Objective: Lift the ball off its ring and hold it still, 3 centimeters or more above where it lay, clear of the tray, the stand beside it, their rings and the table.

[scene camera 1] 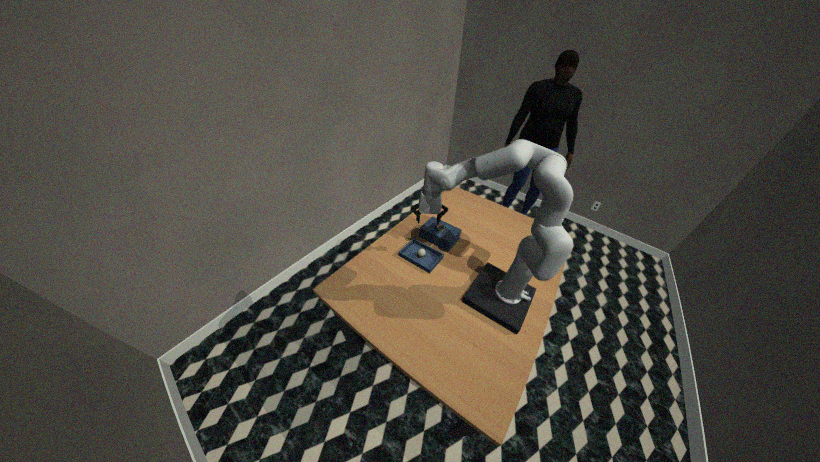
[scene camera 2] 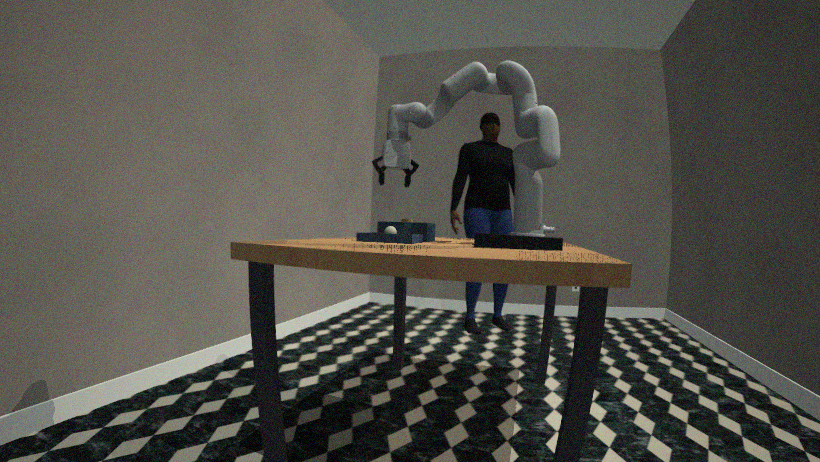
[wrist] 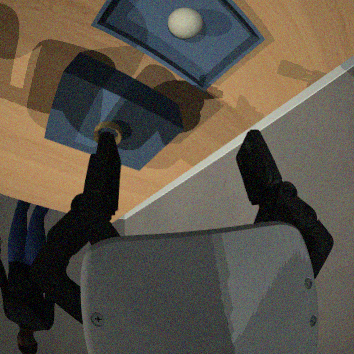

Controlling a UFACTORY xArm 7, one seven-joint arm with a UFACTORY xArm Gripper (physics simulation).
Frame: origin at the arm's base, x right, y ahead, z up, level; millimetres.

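Seen in the pictures: gripper, fingertip midpoint: [scene camera 1: 428, 222] [scene camera 2: 394, 185] [wrist: 181, 143]; arm's base, link origin: [scene camera 1: 508, 292] [scene camera 2: 526, 236].
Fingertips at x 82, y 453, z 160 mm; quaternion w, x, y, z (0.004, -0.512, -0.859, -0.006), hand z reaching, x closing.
Note:
Offsets run from my fingertips to a thing's top centre. "pt": to the spot under its first point.
A pale ball @(dx -52, dy -2, dz -141 mm) [scene camera 1: 421, 252] [scene camera 2: 390, 230] [wrist: 185, 23] rests in the shallow blue tray @(dx -52, dy -2, dz -165 mm) [scene camera 1: 414, 264] [scene camera 2: 370, 237] [wrist: 215, 56]; its ring cannot be made out beneath it. The taller blue stand [scene camera 1: 450, 235] [scene camera 2: 423, 231] [wrist: 150, 107] is close beside the tray, with a brownish ring @(pt dx +134, dy -25, dz -123 mm) [scene camera 1: 440, 227] [scene camera 2: 406, 220] [wrist: 96, 133] on top. My gripper [scene camera 1: 428, 222] [scene camera 2: 394, 184] [wrist: 181, 143] is open and empty, pointing down, well above the stand and tray. In the wrist view one finger overlaps the stand's ring, and the ball lies beyond the fingertips near the top edge.
The wooden table [scene camera 1: 453, 350] [scene camera 2: 430, 267] [wrist: 25, 167] carries the arm's black base plate [scene camera 1: 487, 304] [scene camera 2: 499, 241]. A person [scene camera 1: 548, 109] [scene camera 2: 487, 172] [wrist: 30, 295] stands behind the table. Shadows of the arm fall across the table around the tray and stand.

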